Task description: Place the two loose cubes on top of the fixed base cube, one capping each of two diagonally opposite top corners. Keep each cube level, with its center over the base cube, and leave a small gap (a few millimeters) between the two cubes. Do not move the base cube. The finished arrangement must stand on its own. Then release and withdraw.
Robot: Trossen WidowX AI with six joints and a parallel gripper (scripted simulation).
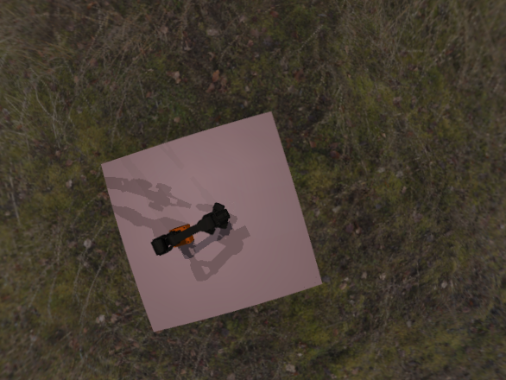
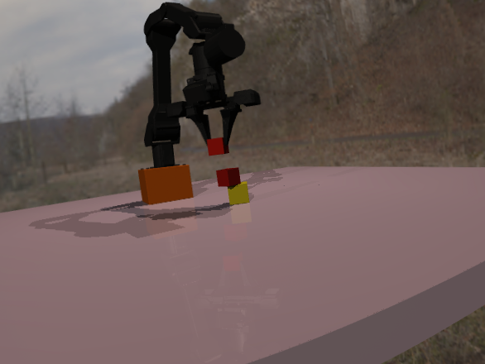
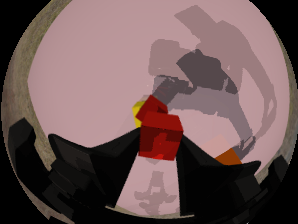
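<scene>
Right now my gripper tip is 6 cm above the red cube, 1 cm to the right of it and 1 cm short of it. The rest, counted from my gripper tip: yellow cube 10 cm below, 3 cm to the left.
</scene>
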